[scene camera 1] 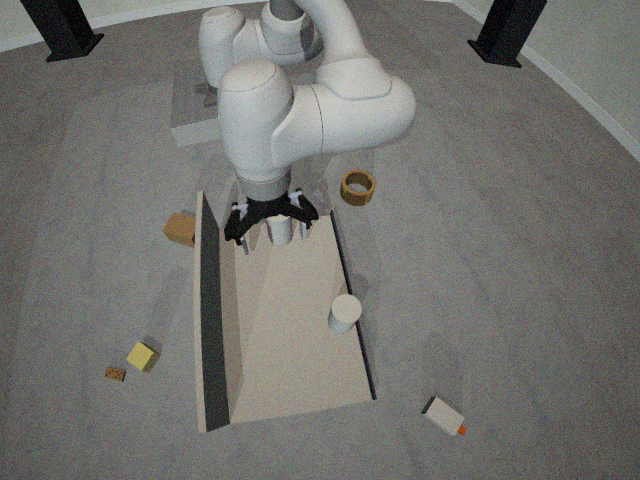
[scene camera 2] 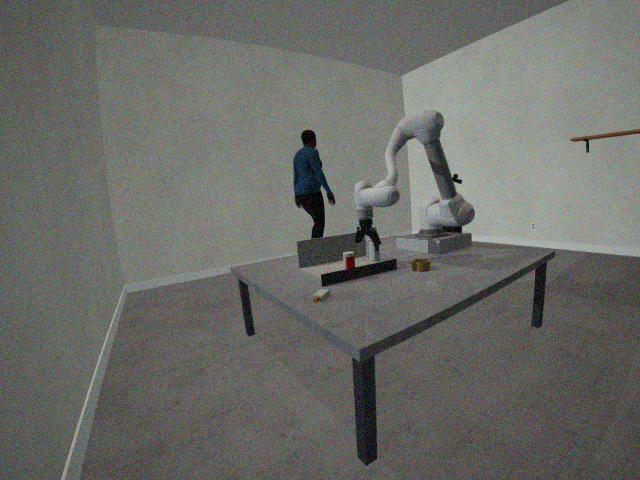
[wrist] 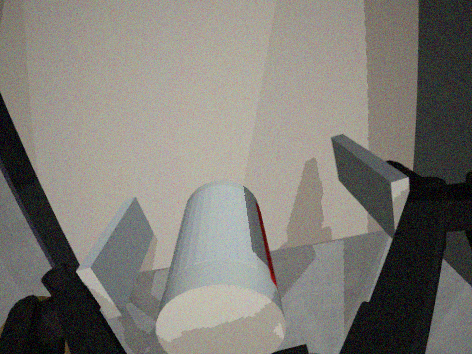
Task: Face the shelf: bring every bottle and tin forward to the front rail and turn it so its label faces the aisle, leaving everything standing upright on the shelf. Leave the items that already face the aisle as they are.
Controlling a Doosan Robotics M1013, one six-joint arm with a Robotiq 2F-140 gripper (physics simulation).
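Pixels of known places: gripper, fingertip midpoint: (scene camera 1: 274,242) (scene camera 2: 368,255) (wrist: 237,188); arm's base at its link origin: (scene camera 2: 431,236).
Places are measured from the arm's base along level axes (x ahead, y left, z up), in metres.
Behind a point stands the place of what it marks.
Observation:
A white-capped container (scene camera 1: 280,230) {x 0.601, y 0.166, z 0.018 m} (scene camera 2: 374,252) (wrist: 217,240) {x 0.601, y 0.162, z 0.022 m} stands upright at the arm-side end of the shelf (scene camera 1: 305,356) {x 0.867, y 0.205, z -0.056 m}, back from the front rail (scene camera 1: 366,356) {x 0.882, y 0.329, z -0.031 m} (scene camera 2: 361,272) {x 0.745, y 0.318, z -0.063 m}. The red edge of its label shows on the back-panel side in the wrist view; its white side faces the rail. My gripper (scene camera 1: 275,238) {x 0.608, y 0.150, z -0.023 m} (scene camera 2: 368,245) {x 0.608, y 0.150, z -0.023 m} (wrist: 237,188) {x 0.608, y 0.150, z -0.023 m} is open, pointing down, with one finger on each side of this container and gaps on both sides. A second white-capped container (scene camera 1: 342,315) {x 0.809, y 0.278, z 0.043 m} (scene camera 2: 349,260) {x 0.806, y 0.315, z 0.009 m} stands upright against the front rail, its red label facing out over it.
The tall back panel (scene camera 1: 211,320) {x 0.802, y 0.028, z 0.031 m} (scene camera 2: 323,251) {x 0.837, y 0.032, z 0.017 m} lies close to one finger. A brown box (scene camera 1: 179,228) {x 0.543, y -0.098, z -0.041 m}, a yellow block (scene camera 1: 140,356) {x 0.859, y -0.156, z -0.053 m} and a small dotted brick (scene camera 1: 114,374) {x 0.897, y -0.233, z -0.083 m} lie behind it. An orange ring (scene camera 1: 356,199) {x 0.463, y 0.374, z -0.061 m} (scene camera 2: 421,267) {x 0.445, y 0.423, z -0.068 m} and a white carton (scene camera 1: 443,415) {x 1.027, y 0.486, z -0.063 m} (scene camera 2: 322,295) {x 1.035, y 0.523, z -0.065 m} lie on the aisle side.

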